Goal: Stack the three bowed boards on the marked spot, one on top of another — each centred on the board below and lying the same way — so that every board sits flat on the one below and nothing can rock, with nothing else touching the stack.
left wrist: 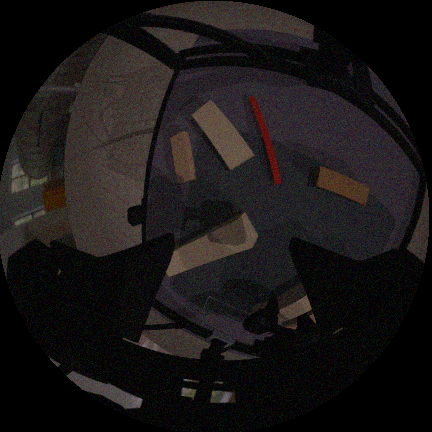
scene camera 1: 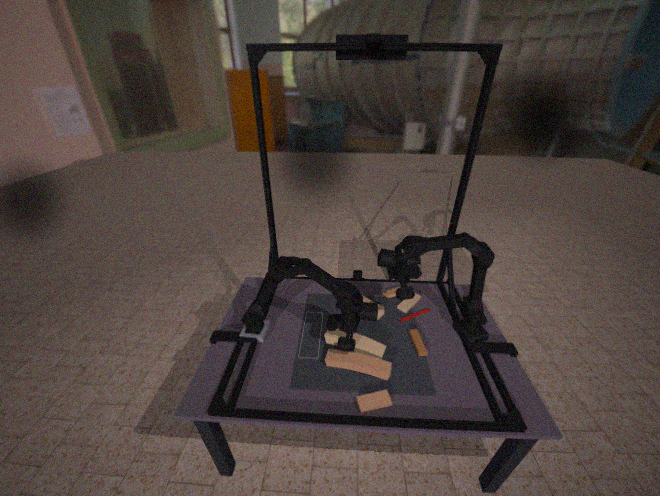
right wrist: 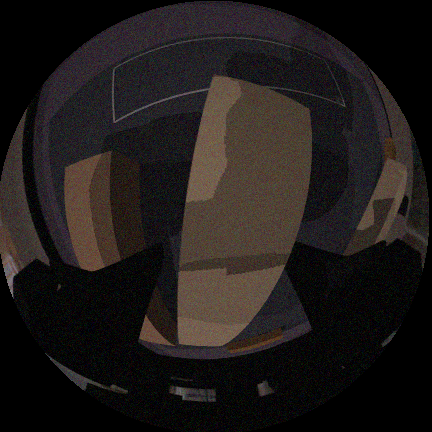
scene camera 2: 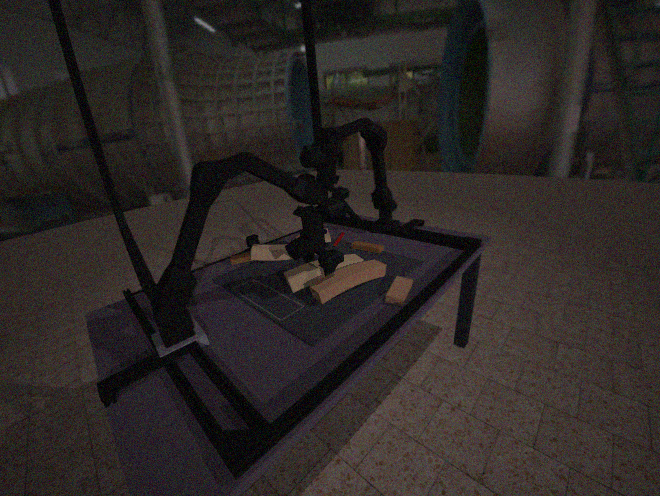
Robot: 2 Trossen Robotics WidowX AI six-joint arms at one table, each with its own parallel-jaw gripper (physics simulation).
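Pixels of known places: left gripper, between the fingertips: [left wrist: 234, 242] [scene camera 1: 394, 288]; right gripper, between the fingertips: [left wrist: 287, 300] [right wrist: 220, 247] [scene camera 2: 319, 275]; left arm's base, origin of its link: [left wrist: 328, 64] [scene camera 1: 471, 327] [scene camera 2: 385, 222]; right arm's base, origin of its link: [left wrist: 218, 341] [scene camera 1: 254, 327] [scene camera 2: 177, 334].
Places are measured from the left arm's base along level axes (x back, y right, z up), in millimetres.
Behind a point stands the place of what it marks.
A pale bowed board [scene camera 1: 368, 345] @(x -461, y -17, z 23 mm) [scene camera 2: 301, 277] @(x -583, y 53, z 11 mm) [right wrist: 240, 220] @(x -548, y 55, z 24 mm) lies on the dark mat. My right gripper [scene camera 1: 346, 344] @(x -518, y 35, z -14 mm) [right wrist: 220, 247] @(x -518, y 35, z -14 mm) is open close over it, a fingertip at each long side in the right wrist view; finger height is unclear. A browner bowed board [scene camera 1: 360, 364] @(x -514, y -88, z 19 mm) [scene camera 2: 352, 280] @(x -536, y -83, z 3 mm) [right wrist: 77, 200] @(x -601, y -27, z 12 mm) lies alongside. The third bowed board [scene camera 1: 379, 310] @(x -351, y 161, z 16 mm) [scene camera 2: 269, 252] @(x -459, y 279, z 7 mm) [left wrist: 215, 250] @(x -392, y 214, z 12 mm) lies behind at another angle, partly hidden by the right arm in scene camera 1. The marked outline [right wrist: 114, 95] @(x -681, y 14, z -30 mm) has no board inside. My left gripper [scene camera 1: 405, 292] @(x -299, y 155, z 135 mm) [left wrist: 234, 242] @(x -299, y 155, z 135 mm) is open and empty, above the back right.
A red stick [scene camera 1: 415, 314] @(x -182, y 142, z -24 mm) [left wrist: 267, 140] @(x -190, y 139, z -24 mm), a pale block [scene camera 1: 408, 303] @(x -188, y 206, z -13 mm) [left wrist: 223, 135] @(x -185, y 215, z -13 mm) and a small block [scene camera 1: 391, 292] @(x -235, y 298, z -14 mm) [left wrist: 183, 156] @(x -220, y 297, z -14 mm) lie at the back right. An orange block [scene camera 1: 418, 341] @(x -247, y -13, z -11 mm) [left wrist: 343, 186] @(x -248, y -4, z -11 mm) lies at the mat's right, another block [scene camera 1: 373, 401] @(x -504, y -209, z -14 mm) [scene camera 2: 399, 289] @(x -511, y -206, z -14 mm) near the front.
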